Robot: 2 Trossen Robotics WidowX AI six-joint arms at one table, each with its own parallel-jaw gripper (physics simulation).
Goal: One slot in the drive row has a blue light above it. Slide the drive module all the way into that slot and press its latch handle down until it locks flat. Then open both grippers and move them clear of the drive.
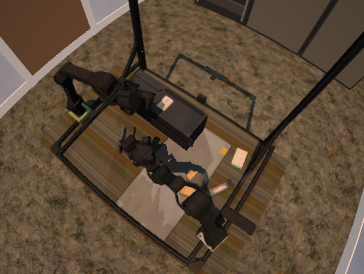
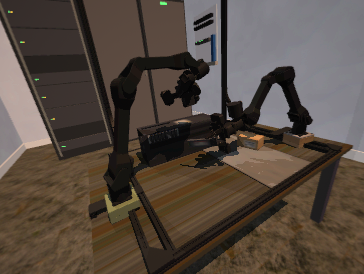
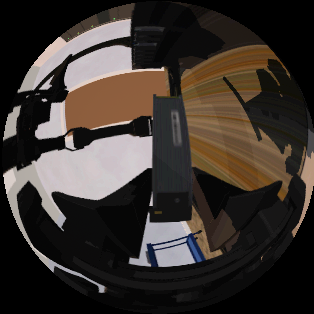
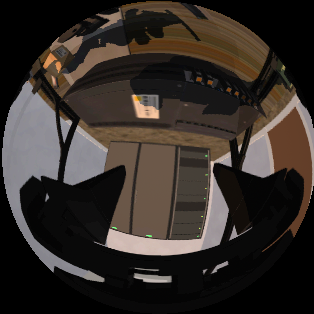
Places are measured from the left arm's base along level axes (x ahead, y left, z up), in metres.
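Pixels of known places: left gripper, fingertip midpoint: (image 1: 121, 142) (image 2: 206, 142) (image 3: 171, 171); right gripper, fingertip midpoint: (image 1: 147, 90) (image 2: 176, 102) (image 4: 170, 168); left arm's base, origin of the base link: (image 1: 213, 236) (image 2: 298, 133); right arm's base, origin of the base link: (image 1: 79, 110) (image 2: 121, 197).
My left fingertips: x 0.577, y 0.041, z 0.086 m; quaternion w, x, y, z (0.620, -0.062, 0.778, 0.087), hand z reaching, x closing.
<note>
For each thing: its top centre in the pictures, then the offset to it from my left fingertips. "spot": a spot on its surface instead. Level surfaces: height alone.
- dark drive chassis, middle of its top: (image 4: 160, 109) (image 1: 161, 99) (image 2: 177, 122) 0.045 m ahead, 0.274 m right, 0.028 m up
- drive row, surface spot: (image 4: 215, 84) spot: 0.134 m ahead, 0.196 m right, 0.014 m down
- grey mat, its level: 0.145 m down
- small cardboard box, middle of its top: (image 1: 192, 183) (image 2: 250, 135) 0.338 m back, 0.137 m right, 0.085 m down
- white card, middle of its top: (image 1: 239, 158) 0.401 m back, 0.421 m right, 0.146 m down
- yellow label, surface spot: (image 1: 223, 150) spot: 0.314 m back, 0.386 m right, 0.145 m down
The drive module (image 3: 171, 145) is a slim dark grey block with a pale label. My left gripper (image 3: 171, 171) (image 1: 131, 142) is shut on it and holds it above the table. The module's far end points towards the dark drive chassis (image 1: 186, 119) (image 3: 145, 47) (image 4: 110, 106) and stands apart from it. The drive row (image 4: 215, 84), with several orange-marked handles, is partly in shadow; I cannot make out the blue light. The module's latch handle is not clear to me. My right gripper (image 4: 170, 168) (image 2: 178, 99) is open and empty, above the chassis.
A grey mat (image 1: 145, 207) (image 2: 272, 167) lies beside the chassis. A small cardboard box (image 2: 251, 141) (image 4: 53, 62) stands near the left arm. A white card (image 1: 239, 158) and a yellow label (image 1: 223, 150) lie beyond the arm. Dark frame rails (image 1: 117, 227) run round the table.
</note>
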